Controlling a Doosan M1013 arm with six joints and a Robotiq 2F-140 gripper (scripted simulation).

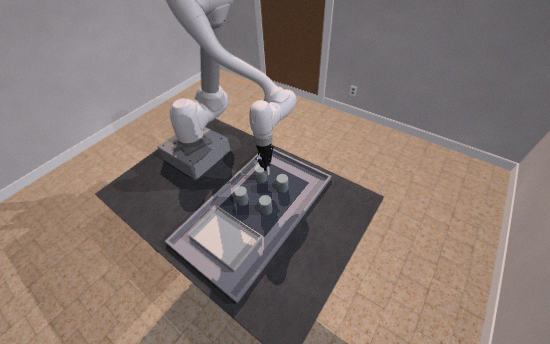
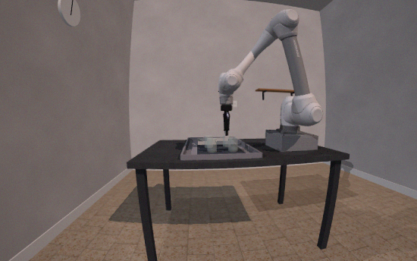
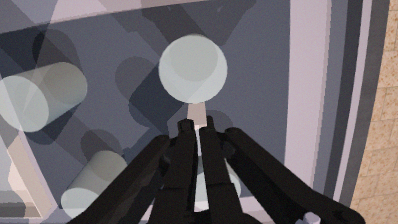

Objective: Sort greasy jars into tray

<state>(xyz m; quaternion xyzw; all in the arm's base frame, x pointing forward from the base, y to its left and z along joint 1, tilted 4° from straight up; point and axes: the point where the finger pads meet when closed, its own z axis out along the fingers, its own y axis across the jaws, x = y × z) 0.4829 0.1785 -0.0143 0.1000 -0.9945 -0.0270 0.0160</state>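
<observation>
Right now the dark drying mat is 60 mm ahead of my hand, 70 mm to the right of it and 110 mm below it. From my hand the other things lie so: tray: 120 mm ahead, 380 mm to the right, 100 mm below.
</observation>
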